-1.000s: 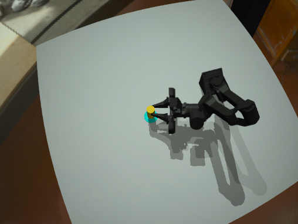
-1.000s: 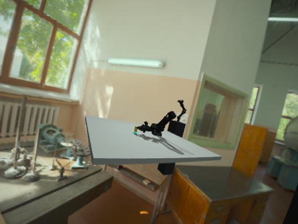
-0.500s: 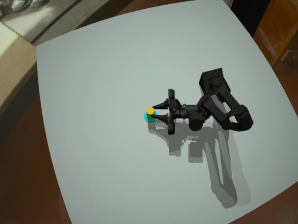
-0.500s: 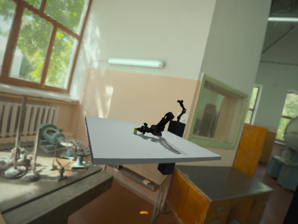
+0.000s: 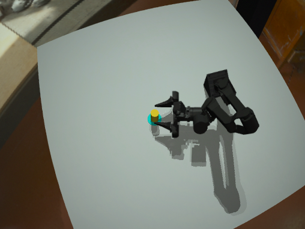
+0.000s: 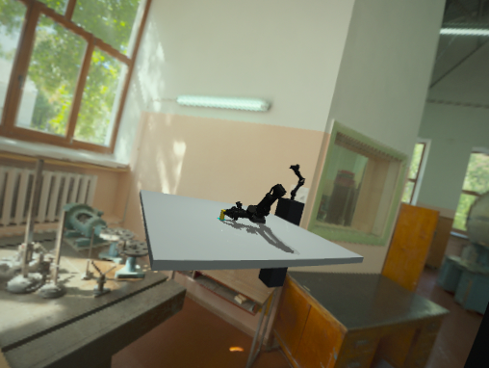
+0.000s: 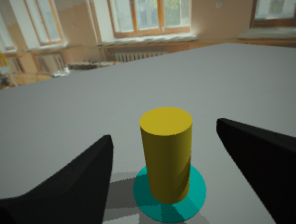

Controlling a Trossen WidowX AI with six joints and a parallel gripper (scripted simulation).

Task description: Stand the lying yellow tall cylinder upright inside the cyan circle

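Now: the yellow cylinder 2 cm below my gripper tip. Also, from my gripper tip: cyan circle (5 cm below).
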